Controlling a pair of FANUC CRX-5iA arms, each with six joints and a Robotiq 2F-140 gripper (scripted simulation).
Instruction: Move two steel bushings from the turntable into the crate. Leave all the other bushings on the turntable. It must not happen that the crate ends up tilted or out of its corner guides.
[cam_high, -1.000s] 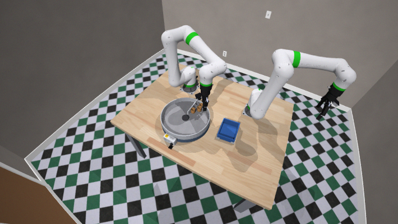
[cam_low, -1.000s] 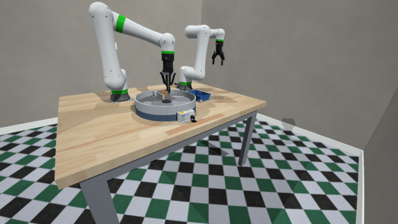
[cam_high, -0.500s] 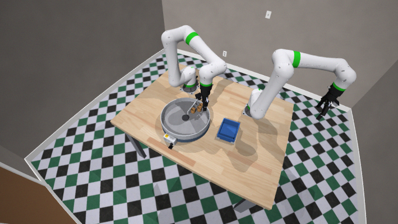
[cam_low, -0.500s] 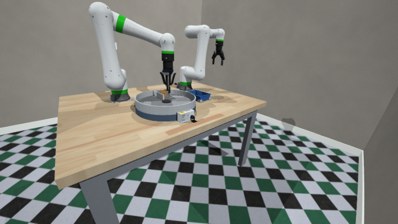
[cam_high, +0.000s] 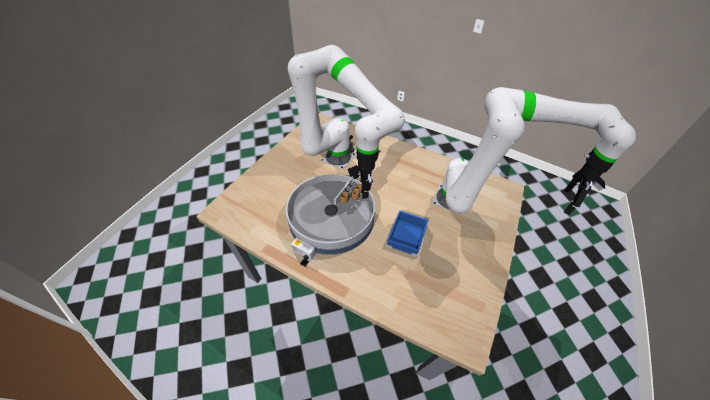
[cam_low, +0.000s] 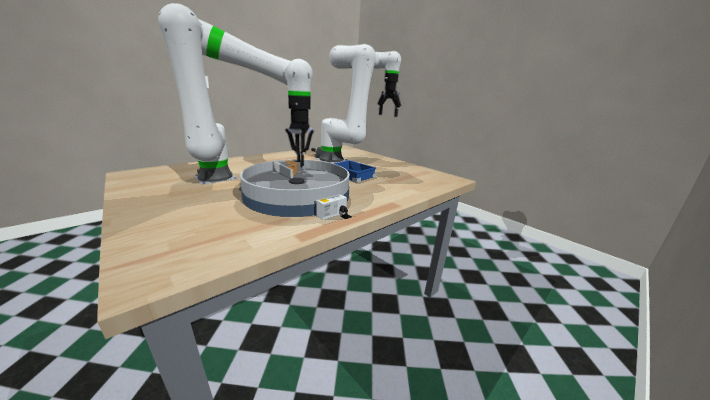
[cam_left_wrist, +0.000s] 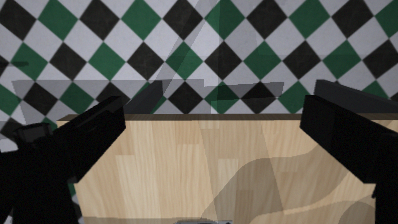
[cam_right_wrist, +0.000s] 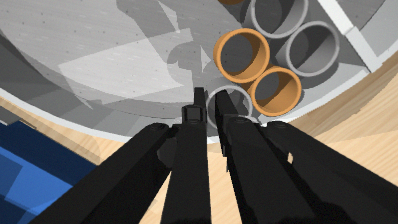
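Note:
My right gripper is now 7 cm short of the blue crate, 26 cm to the right of it and 8 cm above it. The rest, counted from my right hand: turntable (14 cm ahead, 11 cm to the right, 5 cm below).

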